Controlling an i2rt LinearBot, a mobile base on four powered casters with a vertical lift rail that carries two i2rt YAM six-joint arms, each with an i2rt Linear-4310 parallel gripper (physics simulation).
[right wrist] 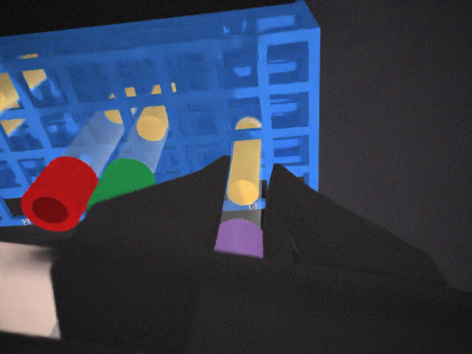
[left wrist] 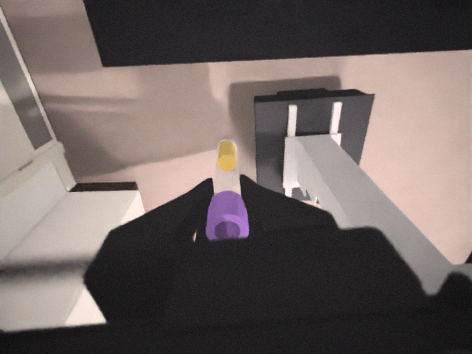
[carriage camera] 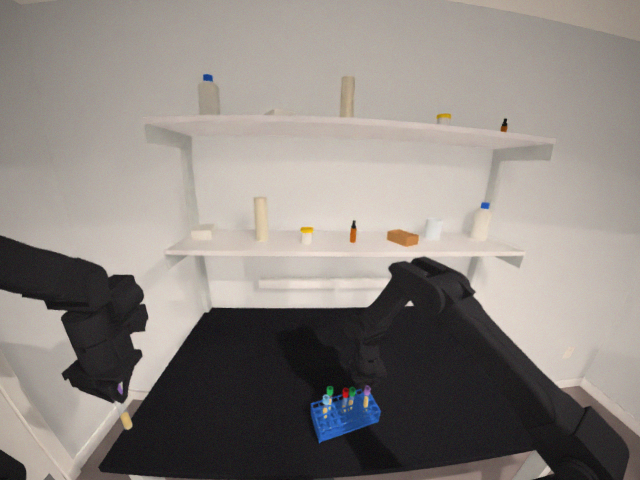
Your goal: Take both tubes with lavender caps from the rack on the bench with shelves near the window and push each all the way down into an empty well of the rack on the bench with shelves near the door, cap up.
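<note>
My left gripper is shut on a lavender-capped tube, cap uppermost, off the left side of the black bench. My right gripper is shut on another lavender-capped tube at the right end of the blue rack. In the right wrist view a rack bar crosses in front of this tube's lower tip, so the tip is inside a well. Its cap is up; the exact depth is hard to tell.
The rack also holds a red-capped tube, two green-capped tubes and a light-blue-capped tube. It stands on the black bench. Two wall shelves with bottles and jars are behind.
</note>
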